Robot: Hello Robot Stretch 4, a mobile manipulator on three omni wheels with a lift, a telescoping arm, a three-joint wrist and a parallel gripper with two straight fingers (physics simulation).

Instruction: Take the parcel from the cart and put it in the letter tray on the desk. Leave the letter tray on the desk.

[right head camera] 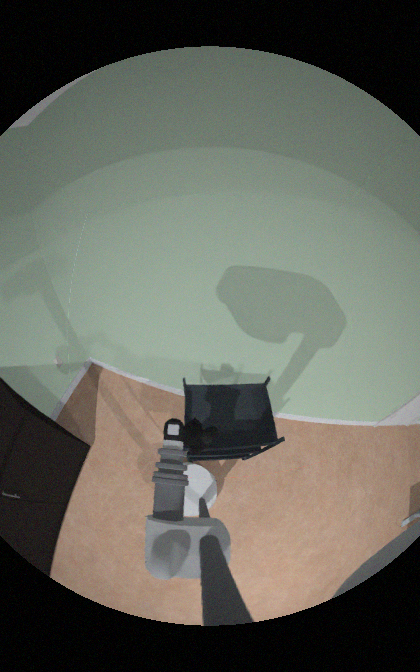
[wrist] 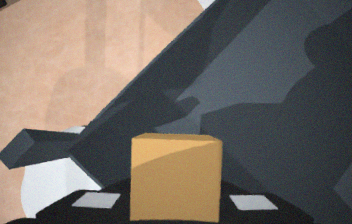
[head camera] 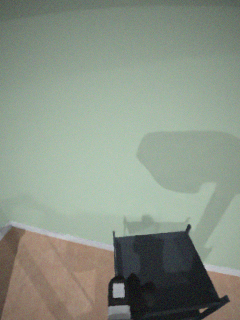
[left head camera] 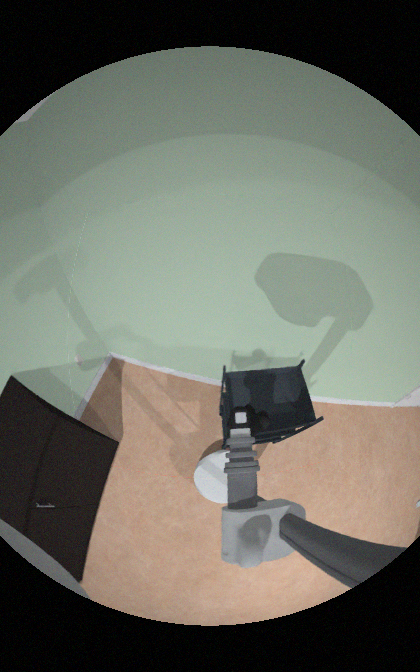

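Where they show: gripper, between the fingertips: (wrist: 175,189); robot's base, origin of its link: (left head camera: 222,475).
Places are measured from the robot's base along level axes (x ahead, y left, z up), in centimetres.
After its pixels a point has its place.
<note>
The parcel (wrist: 176,175) @[x 27.5, y -7.0, z 74.6 cm], a yellow-orange box, is between the two fingers at the bottom middle of the wrist view. My gripper (wrist: 175,189) @[x 26.4, y -8.7, z 69.4 cm] is shut on it, with a pale pad at each side, and holds it above the cart. The cart (head camera: 175,260) @[x 44.7, y -31.7, z 63.5 cm] (left head camera: 290,392) @[x 44.4, y -35.3, z 63.5 cm] (right head camera: 250,412) (wrist: 250,65) @[x 42.3, y -6.3, z 63.5 cm] is dark blue-grey with short corner posts and stands near the green wall. In the head views the wrist covers the fingers and the parcel, near the cart's left side. The desk and the letter tray cannot be made out.
A white round object (left head camera: 210,477) @[x -0.4, y 8.7, z 18.7 cm] (right head camera: 201,489) (wrist: 47,187) @[x -6.7, y 7.8, z 18.7 cm] is on the floor beside the cart, partly under the arm. A dark brown cabinet (left head camera: 65,465) @[x -7.6, y 89.4, z 61.0 cm] (right head camera: 37,470) with a handle stands at the left. The green wall (head camera: 75,125) @[x 87.9, y 21.8, z 124.9 cm] rises behind the cart.
</note>
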